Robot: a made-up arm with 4 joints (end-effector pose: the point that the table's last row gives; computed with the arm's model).
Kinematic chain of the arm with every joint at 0, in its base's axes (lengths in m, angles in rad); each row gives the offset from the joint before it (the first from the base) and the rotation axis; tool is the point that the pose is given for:
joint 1: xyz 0 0 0.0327 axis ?
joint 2: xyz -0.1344 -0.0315 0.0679 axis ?
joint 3: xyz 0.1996 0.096 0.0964 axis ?
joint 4: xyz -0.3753 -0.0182 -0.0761 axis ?
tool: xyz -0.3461 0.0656 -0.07
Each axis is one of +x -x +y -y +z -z.
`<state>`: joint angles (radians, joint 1 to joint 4).
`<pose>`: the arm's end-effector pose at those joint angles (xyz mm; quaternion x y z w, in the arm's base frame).
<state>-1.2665 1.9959 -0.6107 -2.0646</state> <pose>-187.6 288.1 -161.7 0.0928 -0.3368 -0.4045 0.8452</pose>
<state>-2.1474 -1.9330 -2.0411 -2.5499</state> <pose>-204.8 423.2 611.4 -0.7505 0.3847 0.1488 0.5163</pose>
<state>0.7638 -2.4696 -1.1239 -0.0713</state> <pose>206.2 -138.0 -527.6 0.1759 -0.2337 0.9377 0.1873</pose>
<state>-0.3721 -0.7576 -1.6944 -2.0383</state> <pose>-211.4 237.7 -478.8 0.7910 -0.1377 0.5851 0.1138</pose>
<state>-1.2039 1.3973 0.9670 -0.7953</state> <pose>662.4 268.8 298.7 0.0683 0.3771 -0.8511 0.3588</pose>
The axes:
joint 1: -y
joint 2: -z
joint 3: +y
joint 4: -x

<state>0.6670 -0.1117 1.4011 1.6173</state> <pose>-678.8 -33.2 582.6 -0.7072 0.2268 0.2789 0.6088</pose>
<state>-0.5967 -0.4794 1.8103 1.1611</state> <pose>536.7 101.2 761.0 -0.3045 0.6511 0.6603 0.2174</pose>
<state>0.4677 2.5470 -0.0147 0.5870</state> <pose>318.4 181.8 174.5 0.1232 0.2026 -0.9121 0.3344</pose>
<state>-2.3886 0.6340 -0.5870 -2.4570</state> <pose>159.7 269.9 482.4 0.4515 0.2256 -0.7102 0.4907</pose>
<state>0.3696 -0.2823 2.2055 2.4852</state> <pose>114.9 113.4 915.0 -0.6128 0.2163 0.7572 0.0660</pose>
